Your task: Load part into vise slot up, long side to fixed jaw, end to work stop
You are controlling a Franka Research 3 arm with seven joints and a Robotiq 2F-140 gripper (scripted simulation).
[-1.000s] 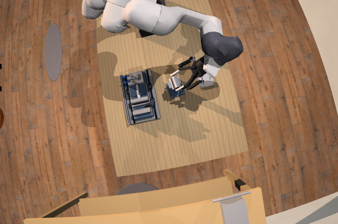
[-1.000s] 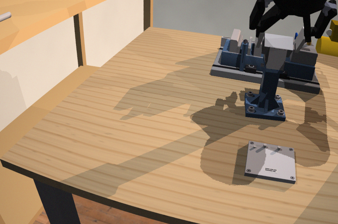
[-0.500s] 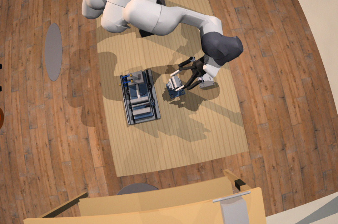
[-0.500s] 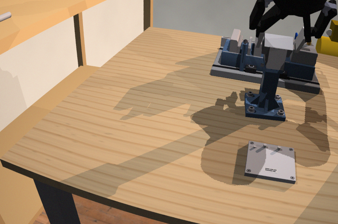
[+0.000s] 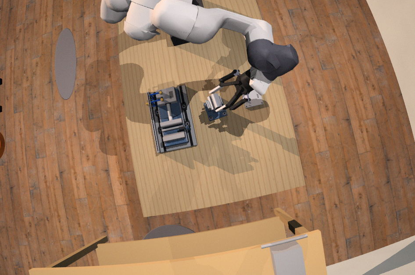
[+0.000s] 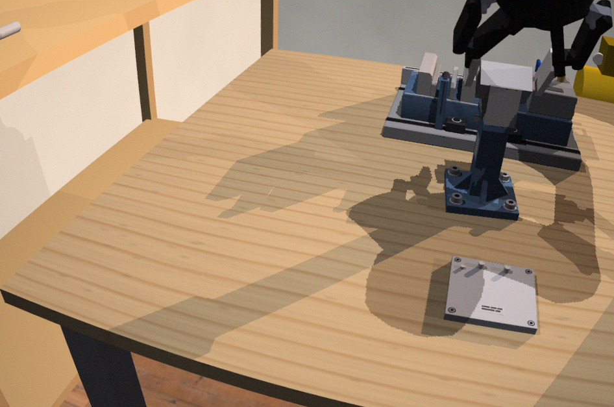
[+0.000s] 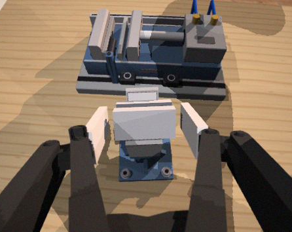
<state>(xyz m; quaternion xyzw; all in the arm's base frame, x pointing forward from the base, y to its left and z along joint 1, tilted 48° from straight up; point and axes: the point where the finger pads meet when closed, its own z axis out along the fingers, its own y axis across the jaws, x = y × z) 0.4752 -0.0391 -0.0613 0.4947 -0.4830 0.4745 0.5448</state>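
Right now my hand is 2 cm to the left of the part and 2 cm above it. The rest, counted from my hand: work stop (19 cm to the right, 9 cm below, 6 cm ahead); v-block post (12 cm below, 2 cm to the right); work stop post (17 cm to the right, 12 cm below, 6 cm ahead).
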